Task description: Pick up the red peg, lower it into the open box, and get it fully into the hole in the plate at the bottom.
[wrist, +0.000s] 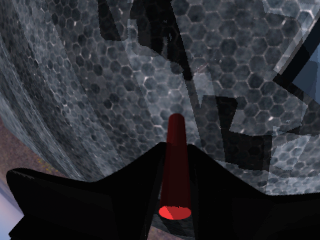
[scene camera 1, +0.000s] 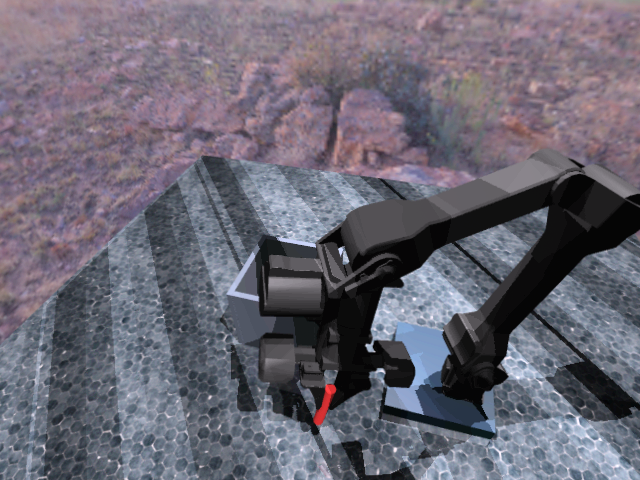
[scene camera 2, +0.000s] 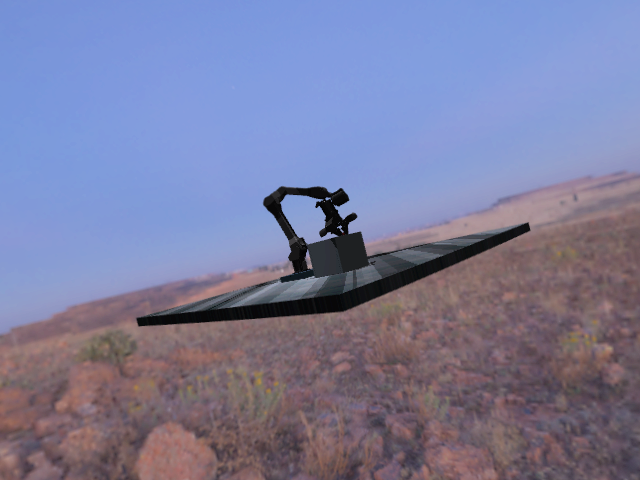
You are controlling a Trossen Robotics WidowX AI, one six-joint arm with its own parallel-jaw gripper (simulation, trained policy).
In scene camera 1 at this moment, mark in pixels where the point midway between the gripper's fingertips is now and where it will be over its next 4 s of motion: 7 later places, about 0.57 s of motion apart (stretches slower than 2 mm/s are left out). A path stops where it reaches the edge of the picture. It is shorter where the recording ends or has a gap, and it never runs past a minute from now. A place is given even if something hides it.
The gripper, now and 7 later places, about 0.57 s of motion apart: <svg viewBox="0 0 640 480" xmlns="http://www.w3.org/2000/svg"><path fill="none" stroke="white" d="M323 407L307 335L308 288L306 270L300 273L292 288L291 295L279 284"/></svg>
